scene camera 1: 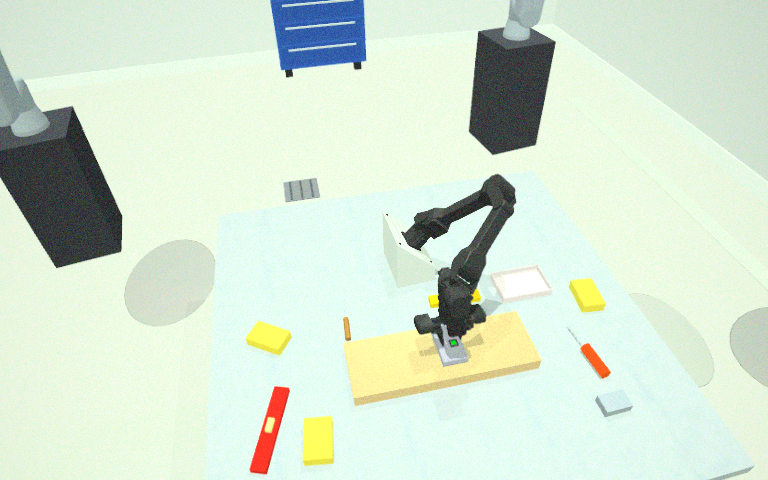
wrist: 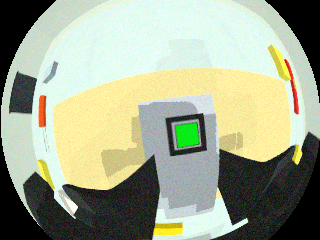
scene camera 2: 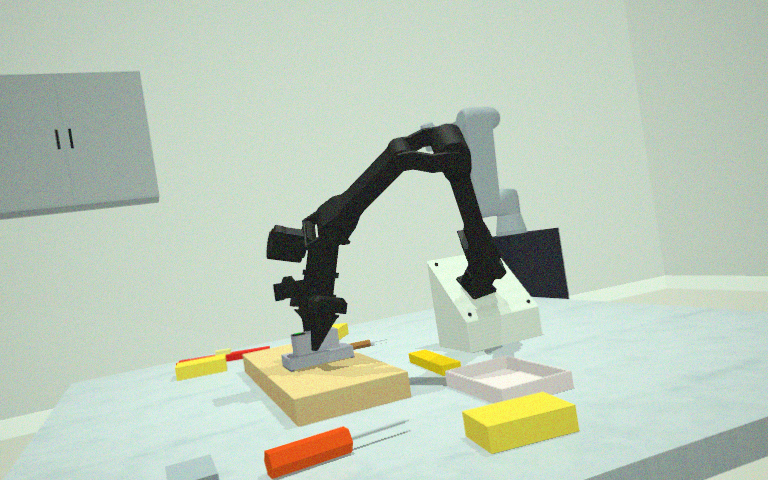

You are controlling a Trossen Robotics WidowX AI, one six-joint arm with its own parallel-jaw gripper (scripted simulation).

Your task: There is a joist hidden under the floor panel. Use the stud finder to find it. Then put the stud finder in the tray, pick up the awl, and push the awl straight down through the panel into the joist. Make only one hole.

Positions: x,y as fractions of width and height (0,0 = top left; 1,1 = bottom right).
In view: my gripper (scene camera 2: 0.41,0.73), a grey stud finder (scene camera 2: 0.43,0.73) and a pale pink tray (scene camera 2: 0.66,0.79).
The grey stud finder is seen too in scene camera 1 (scene camera 1: 0.59,0.73). My gripper also shows in the wrist view (wrist: 0.57,0.64). The pale pink tray shows as well in scene camera 1 (scene camera 1: 0.69,0.59).
